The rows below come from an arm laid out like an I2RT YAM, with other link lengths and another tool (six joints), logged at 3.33 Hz.
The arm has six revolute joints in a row. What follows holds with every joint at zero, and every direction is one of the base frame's.
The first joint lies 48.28 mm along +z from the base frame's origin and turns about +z.
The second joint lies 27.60 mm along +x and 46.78 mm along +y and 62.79 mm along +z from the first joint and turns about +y.
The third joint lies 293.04 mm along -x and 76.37 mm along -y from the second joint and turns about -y.
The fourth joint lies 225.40 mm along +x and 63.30 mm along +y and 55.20 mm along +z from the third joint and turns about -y.
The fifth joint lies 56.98 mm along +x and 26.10 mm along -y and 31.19 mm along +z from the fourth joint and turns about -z.
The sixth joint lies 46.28 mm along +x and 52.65 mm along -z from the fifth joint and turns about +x.
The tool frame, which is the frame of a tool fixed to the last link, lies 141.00 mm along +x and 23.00 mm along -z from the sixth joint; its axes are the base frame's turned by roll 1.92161, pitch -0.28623 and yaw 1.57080 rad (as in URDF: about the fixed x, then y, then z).
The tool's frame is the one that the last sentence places.
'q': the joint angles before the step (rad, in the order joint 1, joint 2, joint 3, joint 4, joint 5, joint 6). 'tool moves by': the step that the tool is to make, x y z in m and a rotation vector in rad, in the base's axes. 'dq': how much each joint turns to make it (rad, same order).
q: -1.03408 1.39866 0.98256 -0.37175 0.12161 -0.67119
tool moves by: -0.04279 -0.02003 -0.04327 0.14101 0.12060 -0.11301
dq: -0.11845 0.15728 0.03757 -0.05663 0.02918 -0.03124
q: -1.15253 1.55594 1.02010 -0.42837 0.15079 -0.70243
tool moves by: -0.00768 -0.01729 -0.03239 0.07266 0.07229 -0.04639
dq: -0.01483 0.15190 0.04872 0.00643 0.04830 0.00716
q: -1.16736 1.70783 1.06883 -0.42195 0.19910 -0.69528
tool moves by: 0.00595 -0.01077 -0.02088 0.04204 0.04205 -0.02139
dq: 0.02045 0.11094 0.05560 -0.00610 0.03845 0.02781
